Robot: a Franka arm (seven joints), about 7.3 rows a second.
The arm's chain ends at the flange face. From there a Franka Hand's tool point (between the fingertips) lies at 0.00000 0.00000 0.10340 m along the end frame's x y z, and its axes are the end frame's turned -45 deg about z.
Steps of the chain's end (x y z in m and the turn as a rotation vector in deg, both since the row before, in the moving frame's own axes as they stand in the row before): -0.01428 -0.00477 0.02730 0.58 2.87 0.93; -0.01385 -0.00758 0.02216 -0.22 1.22 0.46; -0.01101 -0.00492 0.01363 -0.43 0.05 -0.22; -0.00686 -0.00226 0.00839 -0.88 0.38 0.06; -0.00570 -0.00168 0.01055 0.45 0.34 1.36; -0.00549 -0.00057 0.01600 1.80 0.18 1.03
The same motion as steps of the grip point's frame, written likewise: -0.00235 -0.01051 0.02717 -1.62 2.44 0.93; -0.00316 -0.01331 0.02214 -1.02 0.71 0.46; -0.00479 -0.01065 0.01363 -0.34 -0.27 -0.22; -0.00389 -0.00484 0.00838 -0.89 -0.35 0.06; -0.00183 -0.00535 0.01054 0.08 0.56 1.36; -0.00093 -0.00633 0.01595 1.15 1.40 1.03
